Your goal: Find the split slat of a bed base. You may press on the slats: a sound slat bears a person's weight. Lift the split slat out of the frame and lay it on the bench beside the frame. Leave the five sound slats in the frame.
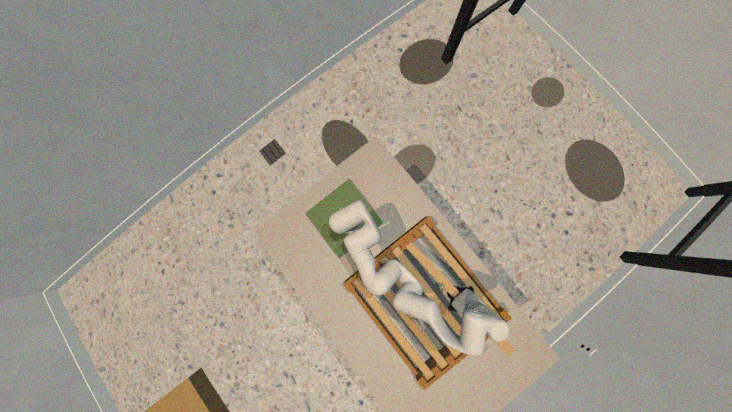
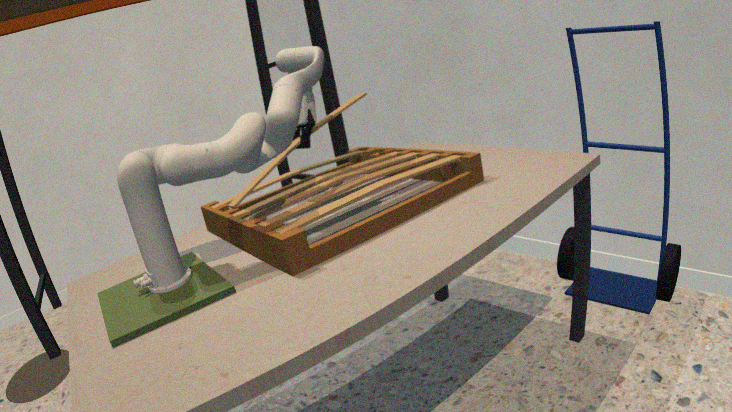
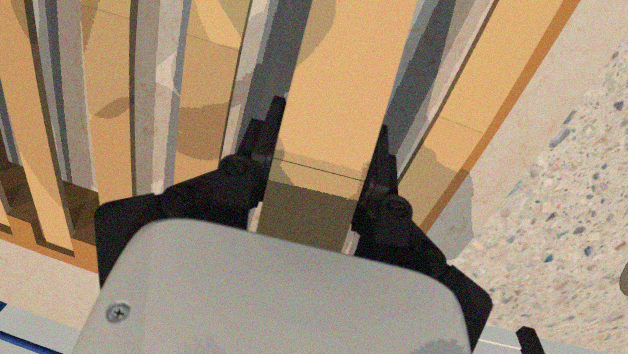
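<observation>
My gripper is shut on a wooden slat above the bed frame. The held slat slopes steeply: its low end is at the frame's end rail nearest the robot base, and its high end sticks up past the far end. Whether the low end touches the rail or sits in a slot, I cannot tell. A thin line crosses the slat near the fingers; similar lines cross other slats. Several other slats lie in the frame, partly hidden by the arm.
The frame stands on the bench. The arm's green base plate is at the frame's near end. Black stand legs rise beyond the bench. A blue hand truck stands past the bench's far end.
</observation>
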